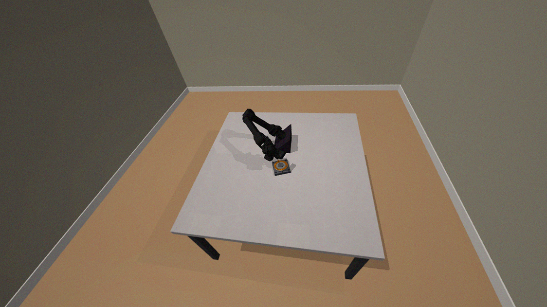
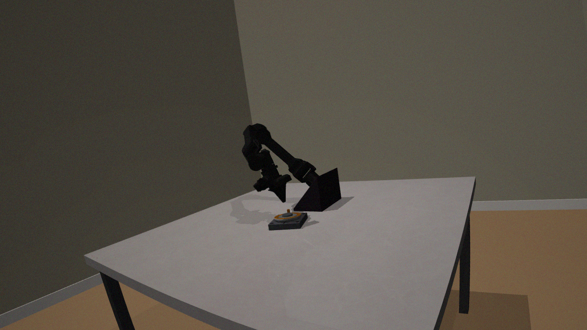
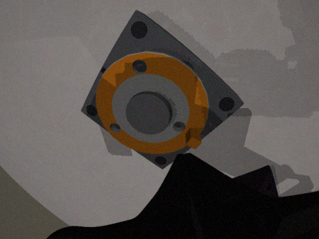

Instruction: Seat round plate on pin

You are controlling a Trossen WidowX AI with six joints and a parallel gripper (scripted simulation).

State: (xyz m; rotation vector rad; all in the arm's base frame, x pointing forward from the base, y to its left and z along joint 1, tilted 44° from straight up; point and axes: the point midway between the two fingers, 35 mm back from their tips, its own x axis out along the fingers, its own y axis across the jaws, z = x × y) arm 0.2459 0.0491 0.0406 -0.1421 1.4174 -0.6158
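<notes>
Right now the base is 20 mm ahead of my gripper tip, 30 mm to the left of it and 60 mm below it.
</notes>
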